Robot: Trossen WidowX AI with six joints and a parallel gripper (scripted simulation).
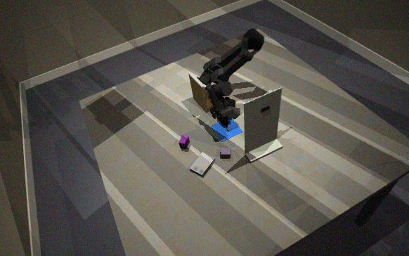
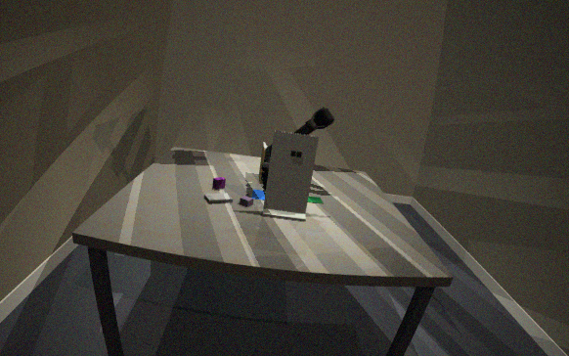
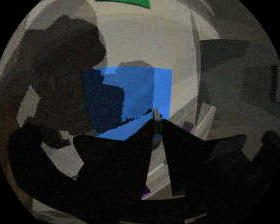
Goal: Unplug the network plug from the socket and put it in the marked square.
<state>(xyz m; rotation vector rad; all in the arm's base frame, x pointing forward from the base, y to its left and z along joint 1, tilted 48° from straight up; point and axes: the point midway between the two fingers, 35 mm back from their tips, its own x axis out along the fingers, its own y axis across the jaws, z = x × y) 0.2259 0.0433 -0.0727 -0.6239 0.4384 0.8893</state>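
Right now my gripper tip is 1 cm past the blue marked square and 3 cm above it. From my gripper tip the other things lie so: green flat piece 2 cm behind, 21 cm to the left, 3 cm below; network plug right at my gripper tip; flat grey plate 11 cm ahead, 20 cm to the right, 2 cm below.
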